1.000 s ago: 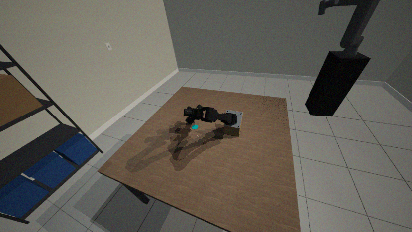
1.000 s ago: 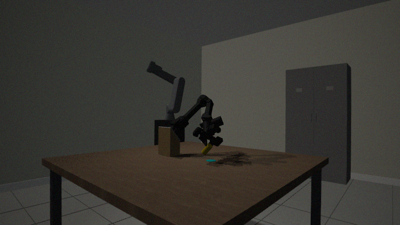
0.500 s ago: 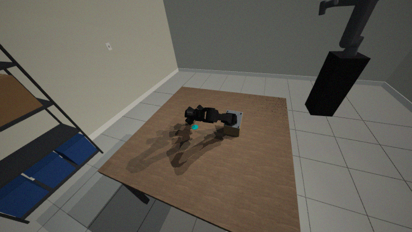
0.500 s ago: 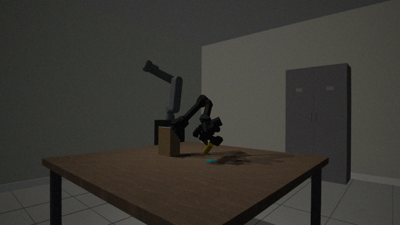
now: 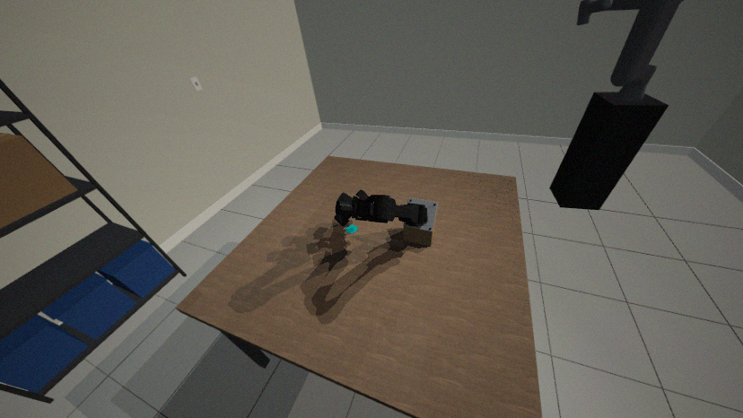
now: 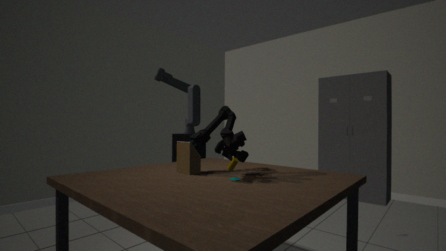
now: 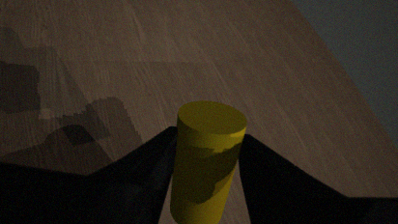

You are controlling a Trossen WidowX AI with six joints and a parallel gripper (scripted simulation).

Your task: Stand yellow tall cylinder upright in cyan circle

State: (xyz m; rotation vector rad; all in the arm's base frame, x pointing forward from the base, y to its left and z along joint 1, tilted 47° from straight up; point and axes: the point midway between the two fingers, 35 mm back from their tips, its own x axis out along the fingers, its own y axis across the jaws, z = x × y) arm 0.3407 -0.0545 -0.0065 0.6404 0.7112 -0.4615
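The cyan circle is 3 cm behind my gripper tip, 5 cm to the left of it and 10 cm below it. From my gripper tip the other things lie so: yellow tall cylinder 1 cm behind, 2 cm below.
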